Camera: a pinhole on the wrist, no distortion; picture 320 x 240 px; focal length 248.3 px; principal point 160.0 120.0 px. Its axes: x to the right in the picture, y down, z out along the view. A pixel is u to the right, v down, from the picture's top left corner.
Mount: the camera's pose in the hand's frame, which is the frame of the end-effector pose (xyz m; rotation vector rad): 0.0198 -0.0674 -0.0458 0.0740 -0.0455 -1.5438
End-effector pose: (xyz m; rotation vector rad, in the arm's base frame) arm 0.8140 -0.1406 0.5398 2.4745 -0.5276 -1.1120
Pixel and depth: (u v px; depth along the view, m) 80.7 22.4 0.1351
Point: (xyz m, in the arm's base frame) 0.7261 -0.1106 0.5013
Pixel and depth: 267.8 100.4 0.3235
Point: 0.6281 0.0069 0.2856
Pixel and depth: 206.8 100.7 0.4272
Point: 0.5276 -0.0534 0.2598
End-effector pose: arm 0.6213 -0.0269 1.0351 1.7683 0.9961 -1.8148
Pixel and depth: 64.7 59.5 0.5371
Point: 0.4004 -0.4910 1.1326
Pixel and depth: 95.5 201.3 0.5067
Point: 0.3263 -0.3858 0.8533
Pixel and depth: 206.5 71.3 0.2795
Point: 0.3805 -0.1203 1.0997
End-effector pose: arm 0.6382 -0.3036 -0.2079 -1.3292 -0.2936 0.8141
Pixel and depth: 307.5 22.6 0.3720
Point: 0.4485 -0.1788 0.1870
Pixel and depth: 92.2 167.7 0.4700
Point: 0.3997 0.0650 -0.1674
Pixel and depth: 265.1 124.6 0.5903
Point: 0.4144 0.0848 0.2366
